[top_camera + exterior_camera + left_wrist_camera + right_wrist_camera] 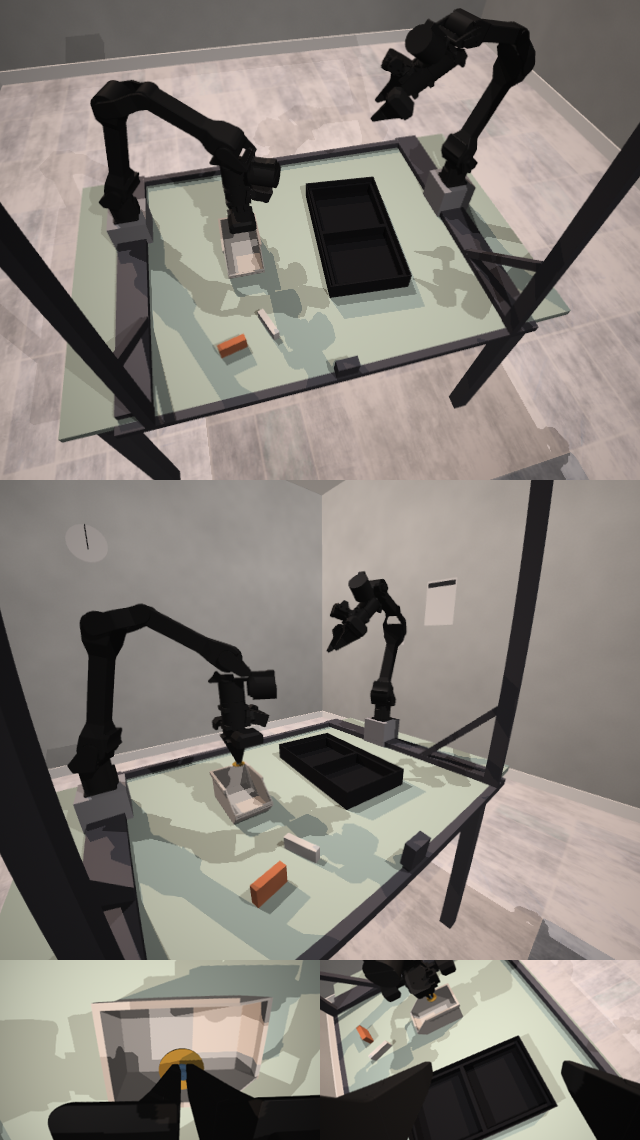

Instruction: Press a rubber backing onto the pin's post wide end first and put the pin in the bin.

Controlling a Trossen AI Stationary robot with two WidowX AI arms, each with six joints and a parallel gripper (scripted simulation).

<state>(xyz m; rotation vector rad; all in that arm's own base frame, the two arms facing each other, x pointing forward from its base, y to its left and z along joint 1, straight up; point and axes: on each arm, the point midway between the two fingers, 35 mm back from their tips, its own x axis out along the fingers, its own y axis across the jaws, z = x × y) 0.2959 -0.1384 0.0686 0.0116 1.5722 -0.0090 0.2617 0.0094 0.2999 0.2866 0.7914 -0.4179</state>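
Right now the bin is 10 cm below my left hand, 2 cm behind it and 1 cm to the left of it. Round my left hand: black two-compartment tray 30 cm to the right, 13 cm below, 1 cm ahead; then orange block 29 cm behind, 13 cm below, 4 cm to the left; then pin 4 cm below.
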